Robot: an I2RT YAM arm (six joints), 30 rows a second.
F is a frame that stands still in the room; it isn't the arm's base.
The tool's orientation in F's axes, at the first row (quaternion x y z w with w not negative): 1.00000 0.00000 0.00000 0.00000
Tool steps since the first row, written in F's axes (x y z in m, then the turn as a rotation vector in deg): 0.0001 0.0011 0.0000 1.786 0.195 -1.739; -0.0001 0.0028 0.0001 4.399 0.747 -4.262; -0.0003 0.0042 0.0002 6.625 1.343 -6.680; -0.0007 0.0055 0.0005 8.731 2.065 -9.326
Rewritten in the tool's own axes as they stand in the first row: 0.0001 -0.0011 0.0000 1.786 -0.195 1.739; -0.0001 -0.0028 -0.0001 4.399 -0.747 4.262; -0.0003 -0.0042 -0.0002 6.625 -1.343 6.680; -0.0007 -0.0055 -0.0005 8.731 -2.065 9.326
